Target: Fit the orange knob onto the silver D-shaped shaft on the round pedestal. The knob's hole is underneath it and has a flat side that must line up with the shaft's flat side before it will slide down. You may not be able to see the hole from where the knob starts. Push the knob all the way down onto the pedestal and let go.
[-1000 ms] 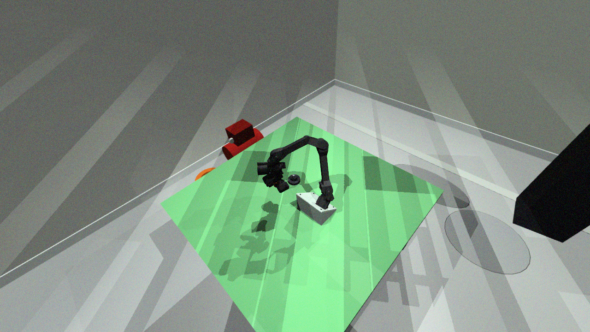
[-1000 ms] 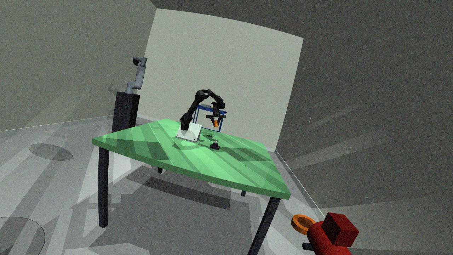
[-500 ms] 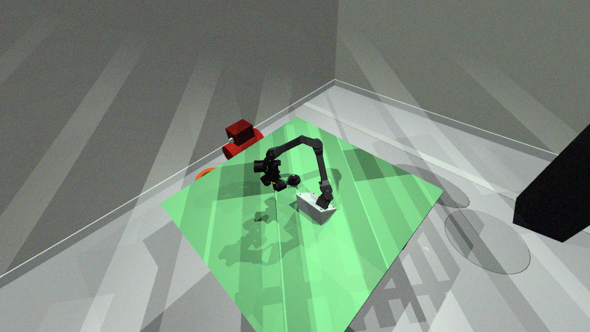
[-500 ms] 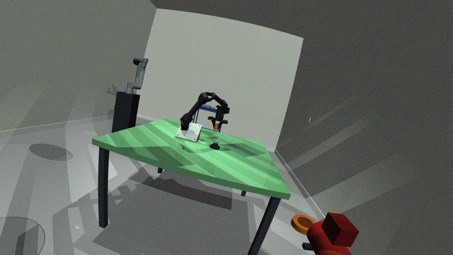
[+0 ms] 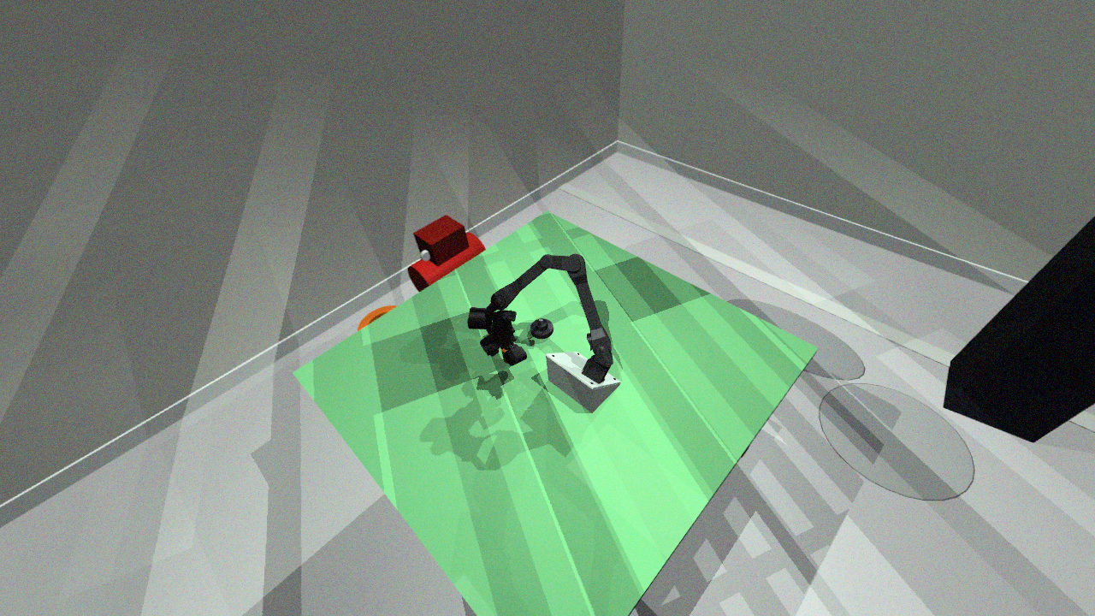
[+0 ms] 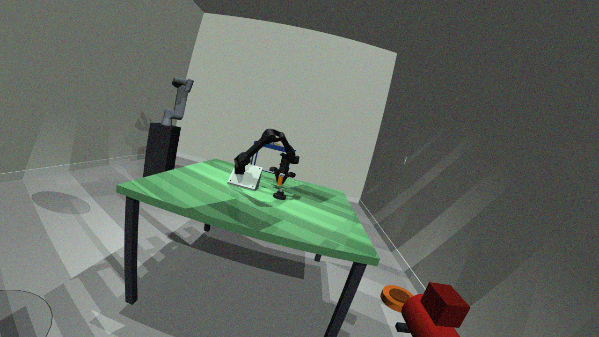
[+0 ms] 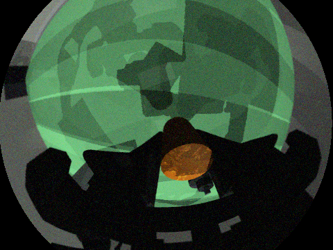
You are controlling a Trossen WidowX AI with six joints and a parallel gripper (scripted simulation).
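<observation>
Now: the dark round pedestal 19 cm to the right of my gripper tip and 2 cm below it. Also, from my gripper tip: orange knob 3 cm above.
</observation>
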